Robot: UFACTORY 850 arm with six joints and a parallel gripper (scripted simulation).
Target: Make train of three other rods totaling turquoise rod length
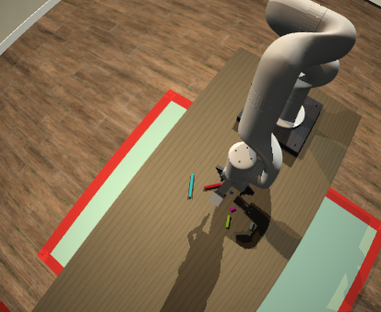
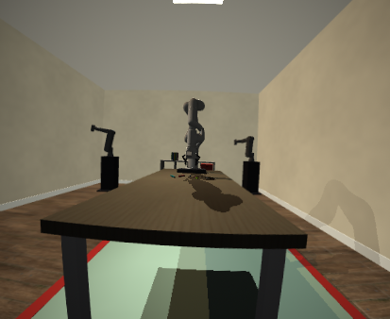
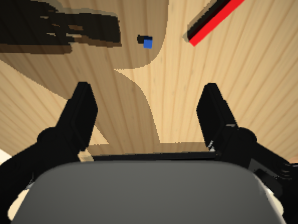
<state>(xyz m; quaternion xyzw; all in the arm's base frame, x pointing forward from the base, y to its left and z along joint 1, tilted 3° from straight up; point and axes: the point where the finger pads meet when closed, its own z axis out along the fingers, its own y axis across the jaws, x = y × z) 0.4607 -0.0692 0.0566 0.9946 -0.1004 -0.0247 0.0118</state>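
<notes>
Now: hand 6 cm short of the magenta rod, 4 cm to the right of it and 11 cm above it. The rest, counted from my hand: blue rod 11 cm below; red rod 1 cm ahead, 8 cm to the right, 11 cm below; lime rod 12 cm ahead, 4 cm to the left, 11 cm below.
</notes>
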